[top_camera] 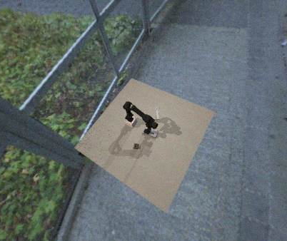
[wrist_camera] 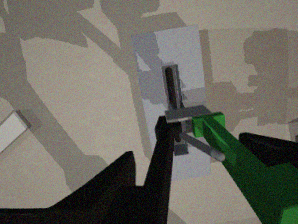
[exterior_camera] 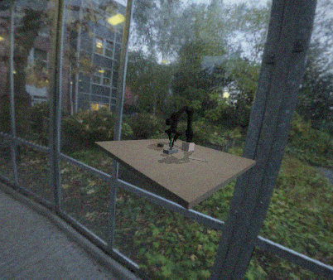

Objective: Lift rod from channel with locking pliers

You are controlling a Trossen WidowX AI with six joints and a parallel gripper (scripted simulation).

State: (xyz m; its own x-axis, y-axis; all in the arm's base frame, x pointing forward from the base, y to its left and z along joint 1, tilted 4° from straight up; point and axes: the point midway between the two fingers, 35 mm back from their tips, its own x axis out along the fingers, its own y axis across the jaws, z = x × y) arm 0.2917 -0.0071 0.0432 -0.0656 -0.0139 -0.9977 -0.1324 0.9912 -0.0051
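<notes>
My gripper tip is 110 mm above the grey block and 10 mm to the left of it. Also, from my gripper tip: white bar 310 mm to the left, 120 mm below, 80 mm behind; then dark holster 230 mm to the right, 110 mm below, 60 mm behind; then dark rod 110 mm below, 10 mm to the right.
</notes>
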